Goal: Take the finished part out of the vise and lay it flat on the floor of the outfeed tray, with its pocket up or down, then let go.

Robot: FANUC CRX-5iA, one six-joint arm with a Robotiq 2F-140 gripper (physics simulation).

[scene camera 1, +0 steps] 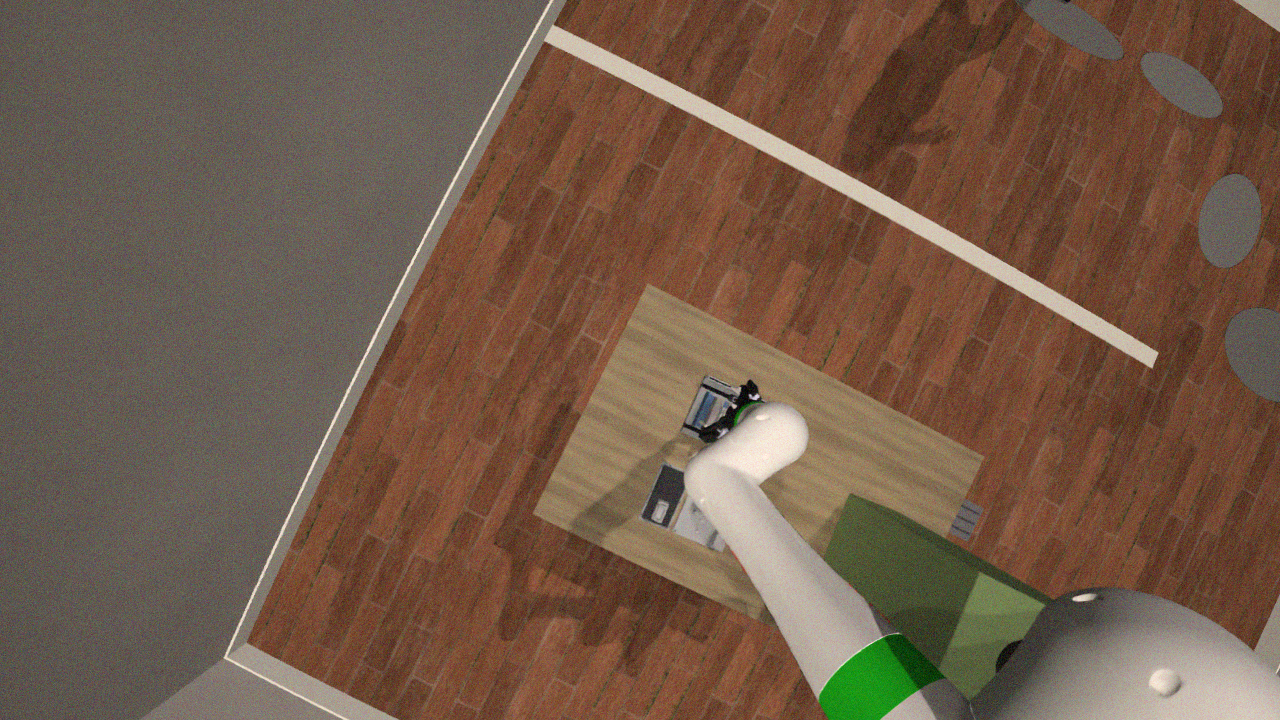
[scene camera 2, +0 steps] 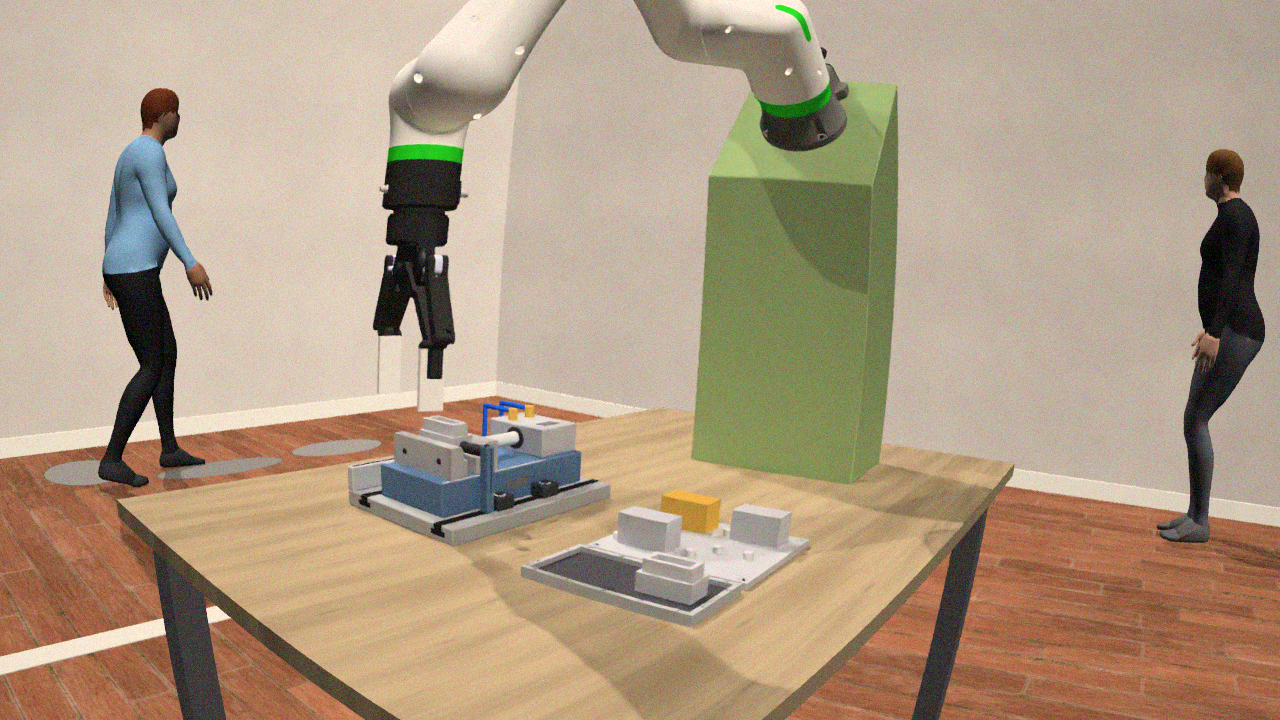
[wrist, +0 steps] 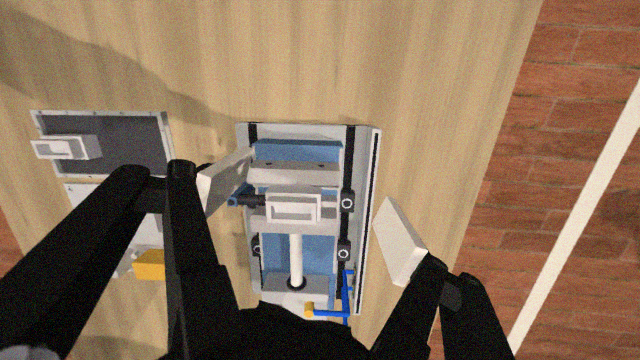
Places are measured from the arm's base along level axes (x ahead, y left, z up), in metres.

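Pixels of known places: gripper, fingertip midpoint: [scene camera 1: 719, 407] [scene camera 2: 407, 401] [wrist: 316, 187]; arm's base at its link origin: [scene camera 2: 804, 123].
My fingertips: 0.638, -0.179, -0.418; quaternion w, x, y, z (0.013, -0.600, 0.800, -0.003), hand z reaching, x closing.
Observation:
Ahead of a thing's pixels: the offset from my fingertips to its top centre, as dx, dy, dz. "pt": to the spot under its first point.
The finished part @(-0.039, +0.025, -0.022) [scene camera 2: 443, 427] [wrist: 294, 195] is a light grey block with its pocket facing up, seated between the jaws of the blue and grey vise @(-0.107, +0.019, -0.038) [scene camera 2: 528, 480] [wrist: 299, 151] [scene camera 1: 708, 408]. My gripper [scene camera 1: 730, 412] [scene camera 2: 409, 383] [wrist: 316, 187] is wide open and empty above the vise, with its white finger pads on either side of the part in the wrist view. The outfeed tray [scene camera 2: 572, 571] [wrist: 131, 135] [scene camera 1: 666, 486] has a dark floor and a light rim. Another grey part @(-0.013, +0.363, -0.096) [scene camera 2: 671, 582] [wrist: 65, 146] [scene camera 1: 660, 510] sits in it at one end, pocket up.
A light plate @(pt -0.164, +0.393, -0.129) [scene camera 2: 771, 557] beside the tray bears grey blocks @(-0.115, +0.266, -0.093) [scene camera 2: 648, 530] @(-0.210, +0.352, -0.093) [scene camera 2: 760, 526] and an orange block @(-0.206, +0.262, -0.093) [scene camera 2: 691, 511] [wrist: 149, 265]. A blue post @(-0.041, +0.095, -0.039) [scene camera 2: 486, 479] with a black rod stands at the vise's side. A tall green block [scene camera 2: 787, 331] [scene camera 1: 895, 555] stands behind. Two people [scene camera 2: 143, 205] [scene camera 2: 1230, 259] stand beyond the table.

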